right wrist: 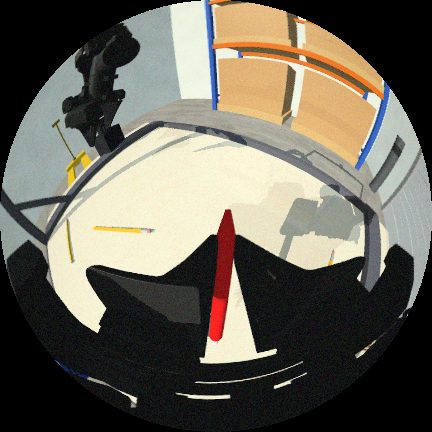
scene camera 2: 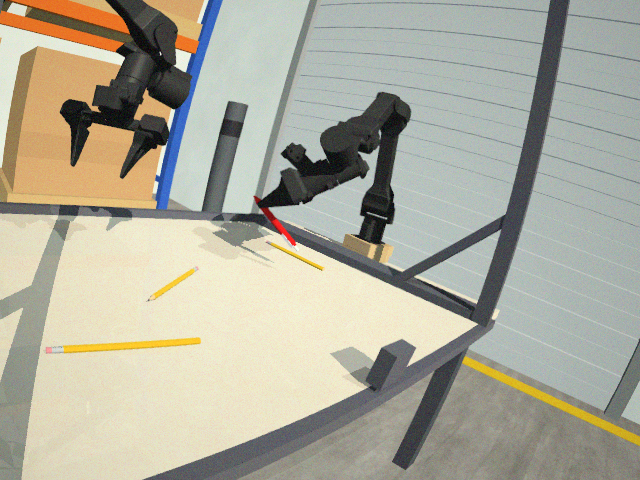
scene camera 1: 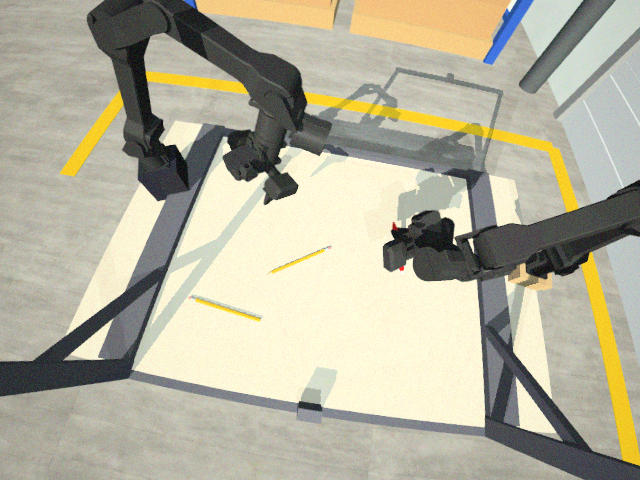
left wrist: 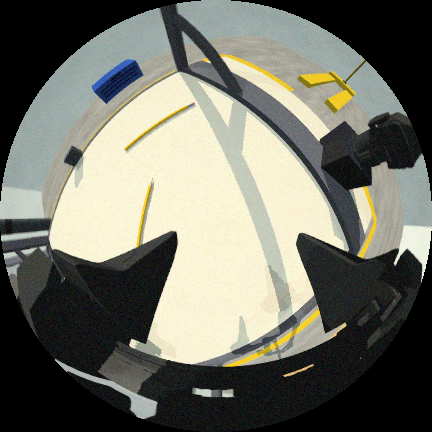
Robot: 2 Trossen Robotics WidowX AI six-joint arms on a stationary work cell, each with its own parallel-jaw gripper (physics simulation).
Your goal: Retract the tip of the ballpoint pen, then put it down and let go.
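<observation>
A red ballpoint pen (scene camera 1: 394, 226) (scene camera 2: 273, 222) (right wrist: 225, 260) is held tilted above the table, apart from its shadow. Its tapered end points up past the fingertips; no white writing point shows there in the right wrist view. Its other end, with a small white button, points down in scene camera 2. My right gripper (scene camera 2: 260, 205) (right wrist: 224, 240) is shut on the pen near the tapered end; in scene camera 1 the arm hides most of the pen. My left gripper (scene camera 2: 98, 172) (left wrist: 240, 238) is open and empty, high above the table's far left part.
Yellow pencils lie on the table (scene camera 1: 330, 335) (scene camera 2: 258, 330): one in the middle (scene camera 1: 297, 260) (scene camera 2: 173, 284), one at the left (scene camera 1: 224, 308) (scene camera 2: 124, 345), and one near the right arm (scene camera 2: 294, 255) (right wrist: 332, 257). A dark frame edges the table, with a small block (scene camera 1: 310, 411) (scene camera 2: 391, 364) at the front.
</observation>
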